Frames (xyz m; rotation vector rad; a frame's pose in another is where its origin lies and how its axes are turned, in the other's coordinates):
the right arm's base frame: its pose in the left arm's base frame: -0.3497 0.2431 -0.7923 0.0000 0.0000 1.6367
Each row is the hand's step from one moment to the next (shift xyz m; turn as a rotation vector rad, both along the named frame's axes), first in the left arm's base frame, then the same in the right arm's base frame.
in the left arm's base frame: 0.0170 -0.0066 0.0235 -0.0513 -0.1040 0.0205
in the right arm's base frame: -0.0077 -0.0165 0.0235 -0.1004 0.0580 0.0205
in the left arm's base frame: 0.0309 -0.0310 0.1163 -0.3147 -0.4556 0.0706
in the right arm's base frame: -0.0330 -0.0288 0.1163 -0.4339 0.3440 0.0706
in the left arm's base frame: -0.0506 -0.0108 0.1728 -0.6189 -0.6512 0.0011
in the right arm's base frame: -0.0074 0.0512 0.1728 -0.6090 0.6604 0.0011
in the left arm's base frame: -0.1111 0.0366 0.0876 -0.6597 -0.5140 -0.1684
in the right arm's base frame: 0.0438 0.1084 0.0876 -0.4694 0.6921 -0.1684
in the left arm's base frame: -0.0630 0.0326 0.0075 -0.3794 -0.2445 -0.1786
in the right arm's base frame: 0.0367 0.0607 0.0075 -0.2190 0.3947 -0.1786
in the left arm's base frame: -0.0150 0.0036 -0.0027 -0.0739 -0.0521 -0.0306
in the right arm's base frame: 0.0046 0.0147 -0.0027 -0.0471 0.0772 -0.0306
